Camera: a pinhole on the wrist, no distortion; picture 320 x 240 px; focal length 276.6 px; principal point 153.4 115.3 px. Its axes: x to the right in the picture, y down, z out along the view. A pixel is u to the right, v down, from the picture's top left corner.
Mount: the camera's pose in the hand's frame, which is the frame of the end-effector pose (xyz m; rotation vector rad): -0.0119 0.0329 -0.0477 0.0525 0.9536 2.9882
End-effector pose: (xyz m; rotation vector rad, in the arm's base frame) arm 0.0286 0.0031 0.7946 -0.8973 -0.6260 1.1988
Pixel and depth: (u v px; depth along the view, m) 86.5 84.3 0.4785
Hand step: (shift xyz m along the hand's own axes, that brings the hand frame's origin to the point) 0.1194 0.3520 0.3075
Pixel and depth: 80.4 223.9 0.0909
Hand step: 0.0153 0.0561 0.0463
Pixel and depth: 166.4 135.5 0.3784
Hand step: -0.0169 0.2297 0.2771
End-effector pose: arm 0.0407 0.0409 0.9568 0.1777 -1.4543 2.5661
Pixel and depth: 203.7 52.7 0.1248
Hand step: -0.0306 0.1285 0.0383
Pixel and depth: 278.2 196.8 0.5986
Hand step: -0.2609 0.2396 0.5503
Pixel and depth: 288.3 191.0 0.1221
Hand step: -0.0672 0.0772 0.0729
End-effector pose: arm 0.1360 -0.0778 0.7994 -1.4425 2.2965 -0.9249
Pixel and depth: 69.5 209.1 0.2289
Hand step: 0.0656 0.1012 0.1816
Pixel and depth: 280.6 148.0 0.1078
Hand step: -0.0578 0.0856 0.0490
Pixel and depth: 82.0 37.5 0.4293
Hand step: 0.1124 0.3783 0.2287
